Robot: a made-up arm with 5 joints. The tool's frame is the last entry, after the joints. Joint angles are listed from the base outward.
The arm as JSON. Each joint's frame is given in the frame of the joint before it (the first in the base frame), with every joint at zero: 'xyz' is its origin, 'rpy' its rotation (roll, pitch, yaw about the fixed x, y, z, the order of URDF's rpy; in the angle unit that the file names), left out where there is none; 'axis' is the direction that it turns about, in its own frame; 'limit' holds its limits. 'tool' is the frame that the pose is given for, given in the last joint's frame.
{
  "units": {
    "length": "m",
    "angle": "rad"
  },
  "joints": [
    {
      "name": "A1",
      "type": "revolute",
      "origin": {
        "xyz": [
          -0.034,
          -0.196,
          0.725
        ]
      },
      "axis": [
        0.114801,
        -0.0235,
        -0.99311
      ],
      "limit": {
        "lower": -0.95,
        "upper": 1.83
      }
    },
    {
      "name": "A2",
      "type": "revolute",
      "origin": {
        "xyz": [
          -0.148,
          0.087,
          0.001
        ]
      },
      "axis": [
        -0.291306,
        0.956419,
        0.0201
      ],
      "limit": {
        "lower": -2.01,
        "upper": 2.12
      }
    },
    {
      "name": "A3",
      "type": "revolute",
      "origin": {
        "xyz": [
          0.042,
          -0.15,
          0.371
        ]
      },
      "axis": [
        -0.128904,
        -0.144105,
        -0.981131
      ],
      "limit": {
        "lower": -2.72,
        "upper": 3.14
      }
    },
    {
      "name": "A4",
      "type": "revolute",
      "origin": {
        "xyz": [
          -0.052,
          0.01,
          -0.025
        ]
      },
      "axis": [
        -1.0,
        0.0,
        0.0
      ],
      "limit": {
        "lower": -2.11,
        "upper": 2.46
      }
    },
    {
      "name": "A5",
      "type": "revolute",
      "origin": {
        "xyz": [
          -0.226,
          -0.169,
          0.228
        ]
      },
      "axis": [
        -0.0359,
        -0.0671,
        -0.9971
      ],
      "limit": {
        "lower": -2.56,
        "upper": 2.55
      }
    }
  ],
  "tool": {
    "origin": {
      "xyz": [
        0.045,
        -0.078,
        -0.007
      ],
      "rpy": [
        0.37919,
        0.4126,
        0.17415
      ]
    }
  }
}
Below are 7 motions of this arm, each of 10 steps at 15 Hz.
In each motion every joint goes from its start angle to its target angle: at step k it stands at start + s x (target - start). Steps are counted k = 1, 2, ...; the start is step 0. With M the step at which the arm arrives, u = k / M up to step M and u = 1 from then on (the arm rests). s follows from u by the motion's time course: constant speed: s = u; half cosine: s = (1 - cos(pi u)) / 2; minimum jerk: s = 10 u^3 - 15 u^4 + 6 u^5.
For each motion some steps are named. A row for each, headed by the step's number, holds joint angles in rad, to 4 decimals.
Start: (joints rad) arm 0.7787 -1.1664 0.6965 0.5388 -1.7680
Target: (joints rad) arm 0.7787 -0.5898 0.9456 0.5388 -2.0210
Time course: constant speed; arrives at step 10
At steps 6, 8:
6: 0.7787 -0.8204 0.8460 0.5388 -1.9198
8: 0.7787 -0.7051 0.8958 0.5388 -1.9704

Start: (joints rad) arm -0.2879 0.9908 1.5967 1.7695 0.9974
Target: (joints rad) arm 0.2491 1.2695 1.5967 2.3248 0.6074
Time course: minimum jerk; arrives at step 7
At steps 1, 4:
1: -0.2754 0.9973 1.5967 1.7824 0.9883
4: 0.0515 1.1670 1.5967 2.1205 0.7509

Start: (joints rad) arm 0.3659 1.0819 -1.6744 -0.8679 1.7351
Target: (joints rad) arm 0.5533 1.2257 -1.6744 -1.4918 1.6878
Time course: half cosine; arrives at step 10
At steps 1, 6, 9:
1: 0.3705 1.0854 -1.6744 -0.8832 1.7339
6: 0.4886 1.1760 -1.6744 -1.2762 1.7041
9: 0.5487 1.2222 -1.6744 -1.4765 1.6890

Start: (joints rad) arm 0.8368 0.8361 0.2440 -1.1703 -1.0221
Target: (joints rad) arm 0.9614 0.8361 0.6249 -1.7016 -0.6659
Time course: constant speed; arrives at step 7
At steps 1, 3, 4, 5, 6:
1: 0.8546 0.8361 0.2984 -1.2462 -0.9712
3: 0.8902 0.8361 0.4072 -1.3980 -0.8694
4: 0.9080 0.8361 0.4617 -1.4739 -0.8186
5: 0.9258 0.8361 0.5161 -1.5498 -0.7677
6: 0.9436 0.8361 0.5705 -1.6257 -0.7168

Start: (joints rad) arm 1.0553 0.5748 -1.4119 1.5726 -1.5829
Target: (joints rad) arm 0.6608 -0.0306 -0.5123 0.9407 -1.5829
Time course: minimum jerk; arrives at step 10
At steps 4, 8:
4: 0.9301 0.3826 -1.1263 1.3720 -1.5829
8: 0.6836 0.0045 -0.5644 0.9773 -1.5829

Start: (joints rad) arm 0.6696 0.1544 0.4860 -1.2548 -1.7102
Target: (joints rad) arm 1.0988 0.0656 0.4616 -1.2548 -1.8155
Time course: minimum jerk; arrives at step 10
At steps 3, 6, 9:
3: 0.7396 0.1399 0.4820 -1.2548 -1.7274
6: 0.9626 0.0938 0.4693 -1.2548 -1.7821
9: 1.0951 0.0664 0.4618 -1.2548 -1.8146

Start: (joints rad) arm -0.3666 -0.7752 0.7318 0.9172 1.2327
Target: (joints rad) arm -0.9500 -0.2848 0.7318 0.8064 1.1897
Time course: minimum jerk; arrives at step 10
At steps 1, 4, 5, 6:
1: -0.3716 -0.7710 0.7318 0.9163 1.2323
4: -0.5518 -0.6195 0.7318 0.8820 1.2191
5: -0.6583 -0.5300 0.7318 0.8618 1.2112
6: -0.7648 -0.4405 0.7318 0.8416 1.2033

